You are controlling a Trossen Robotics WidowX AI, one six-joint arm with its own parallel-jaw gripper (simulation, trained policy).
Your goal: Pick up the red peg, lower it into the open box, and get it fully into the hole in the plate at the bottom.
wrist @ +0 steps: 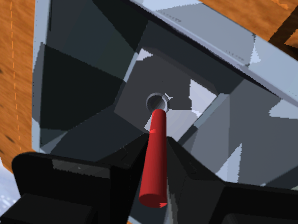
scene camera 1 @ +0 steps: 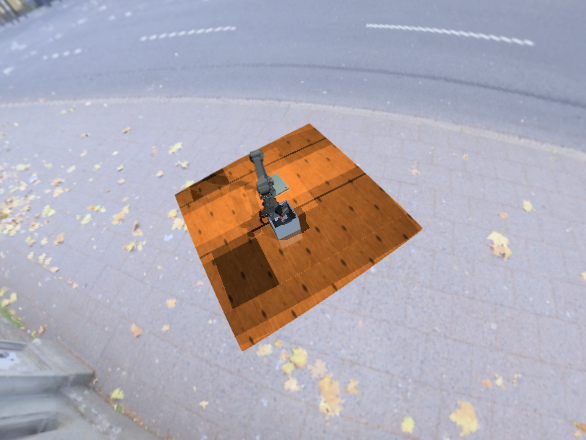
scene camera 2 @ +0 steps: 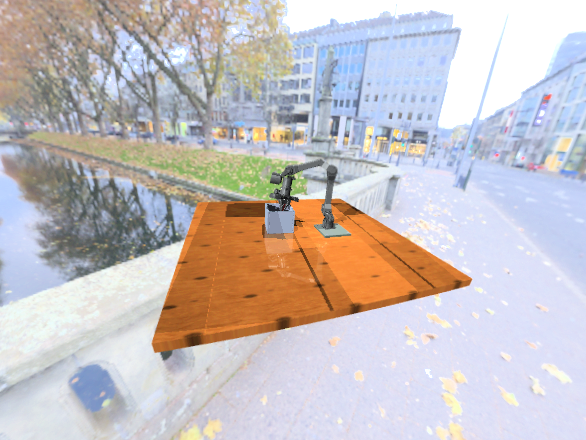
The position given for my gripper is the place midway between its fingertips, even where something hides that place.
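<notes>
There is a red peg (wrist: 153,192) that I can see, and there is a grey box (scene camera 2: 276,221). The wrist view gives me the box (wrist: 81,63) too. My own gripper (wrist: 157,140) is also in my sight.
</notes>
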